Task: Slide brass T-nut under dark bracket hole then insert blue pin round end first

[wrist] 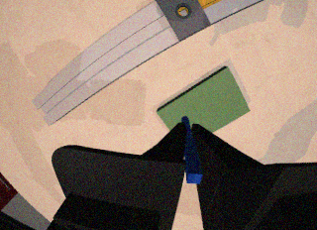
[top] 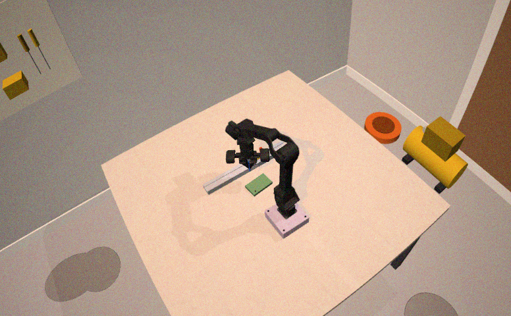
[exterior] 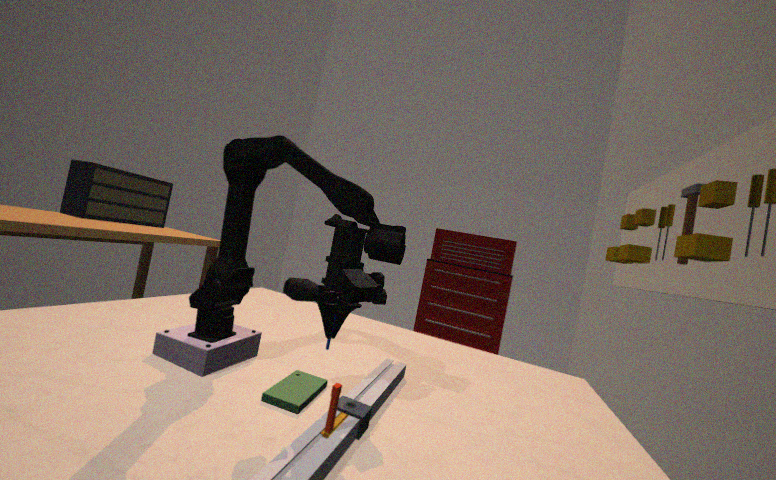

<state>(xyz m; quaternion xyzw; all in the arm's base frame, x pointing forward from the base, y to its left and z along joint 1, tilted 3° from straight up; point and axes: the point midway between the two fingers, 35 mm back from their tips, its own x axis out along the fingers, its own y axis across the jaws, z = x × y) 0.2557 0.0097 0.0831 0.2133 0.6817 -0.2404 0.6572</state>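
Now: gripper tip 80 mm short of the aluminum rail, 50 mm to the left of it and 90 mm above it. Also, from my gripper tip: blue pin (right at my gripper tip); then green tray (50 mm behind, 100 mm below).
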